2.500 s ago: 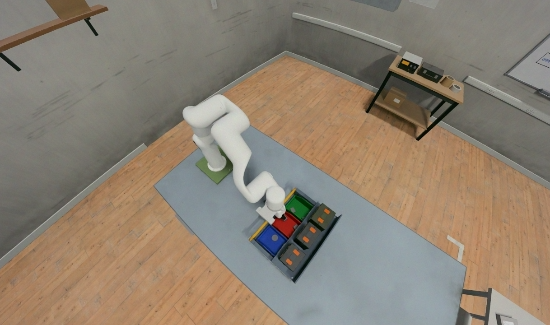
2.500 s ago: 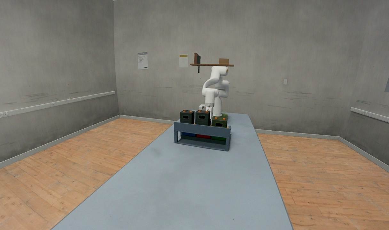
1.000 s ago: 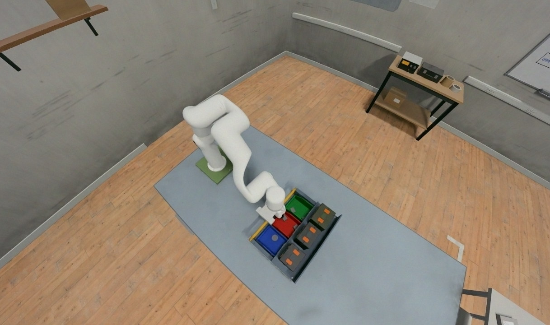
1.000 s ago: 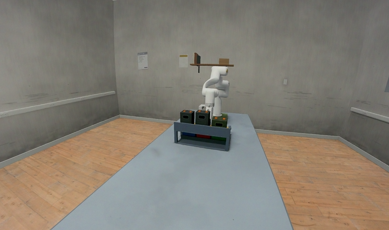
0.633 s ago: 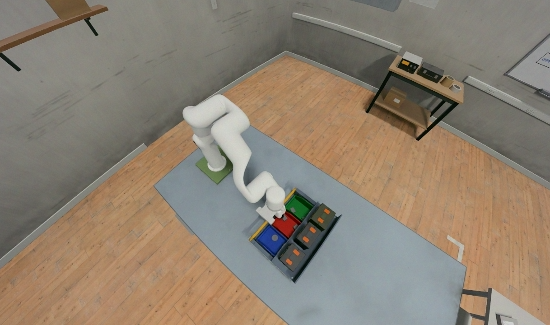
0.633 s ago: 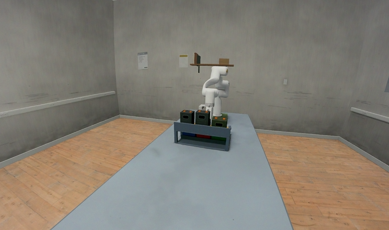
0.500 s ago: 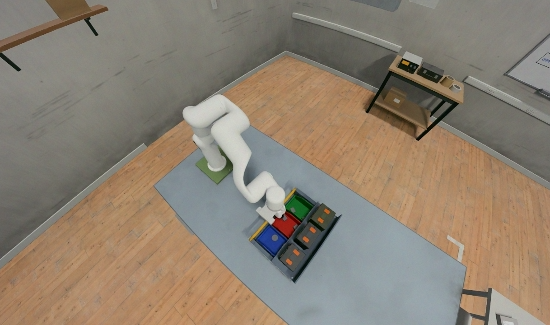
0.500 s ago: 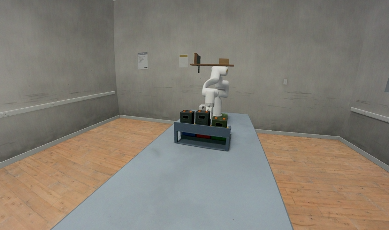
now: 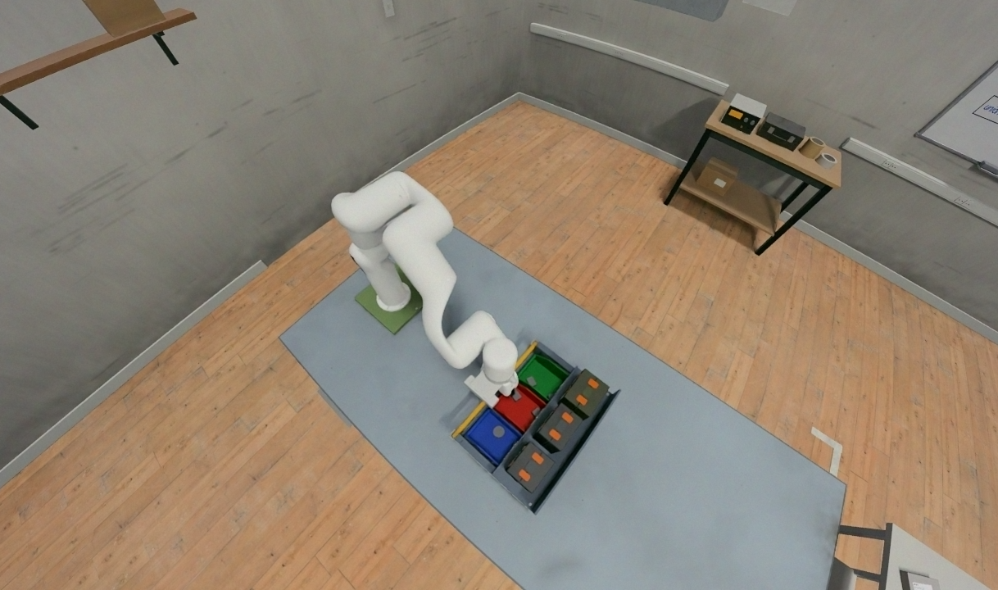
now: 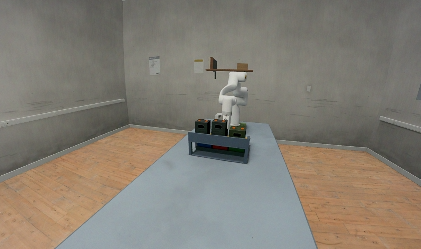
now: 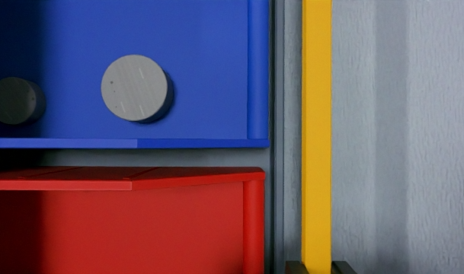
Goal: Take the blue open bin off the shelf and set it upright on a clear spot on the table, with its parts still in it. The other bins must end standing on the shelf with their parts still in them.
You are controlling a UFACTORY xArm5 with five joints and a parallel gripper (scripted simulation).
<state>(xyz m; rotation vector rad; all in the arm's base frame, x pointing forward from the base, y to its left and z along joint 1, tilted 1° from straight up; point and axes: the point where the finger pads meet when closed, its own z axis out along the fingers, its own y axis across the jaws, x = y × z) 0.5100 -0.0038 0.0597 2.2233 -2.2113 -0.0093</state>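
My gripper is now 10 cm short of the red bin and 3 cm above it. Also, from my hand: grey shelf (13 cm ahead, 1 cm below); then yellow bar (2 cm below); then grey disc (9 cm to the right, 8 cm ahead, 6 cm below).
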